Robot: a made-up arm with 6 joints.
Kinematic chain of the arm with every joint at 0, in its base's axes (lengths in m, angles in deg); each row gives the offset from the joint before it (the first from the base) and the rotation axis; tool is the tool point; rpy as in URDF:
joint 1: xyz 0.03 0 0.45 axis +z
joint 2: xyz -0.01 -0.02 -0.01 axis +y
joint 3: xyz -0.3 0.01 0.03 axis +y
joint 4: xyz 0.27 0.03 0.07 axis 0.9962 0 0.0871
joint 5: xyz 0.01 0.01 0 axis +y
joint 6: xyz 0.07 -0.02 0.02 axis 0.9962 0 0.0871
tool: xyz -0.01 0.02 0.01 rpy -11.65 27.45 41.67
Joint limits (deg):
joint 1: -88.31..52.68
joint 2: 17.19..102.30
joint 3: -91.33..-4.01
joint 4: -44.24..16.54
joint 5: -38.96..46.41
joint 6: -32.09..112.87
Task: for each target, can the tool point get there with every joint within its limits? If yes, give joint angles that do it. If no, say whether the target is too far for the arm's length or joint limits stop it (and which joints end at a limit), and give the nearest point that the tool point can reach.
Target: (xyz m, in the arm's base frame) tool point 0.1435 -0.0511 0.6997
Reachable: yes | joints -23.88 38.72 -27.26 -2.81 -8.30 95.66
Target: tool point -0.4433 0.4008 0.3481
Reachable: no: joint limits stop it (at a limit: joint 1, joint 2, joint 3, joint 4, joint 5) | nearest point 0.0638 0.1547 0.4035 | short by 0.566 m
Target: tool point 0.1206 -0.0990 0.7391
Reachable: yes | joints -60.92 42.50 -35.19 -5.37 -14.49 12.96
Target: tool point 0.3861 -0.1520 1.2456
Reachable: no: too far | nearest point 0.2490 -0.0935 0.9433 | short by 0.337 m
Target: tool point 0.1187 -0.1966 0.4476
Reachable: yes | joints -71.58 93.16 -11.16 -13.93 -28.16 68.99
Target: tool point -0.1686 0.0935 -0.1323
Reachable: no: joint limits stop it (at a limit: joint 1, joint 2, joint 3, joint 4) | nearest point 0.0621 0.0876 0.3730 | short by 0.556 m
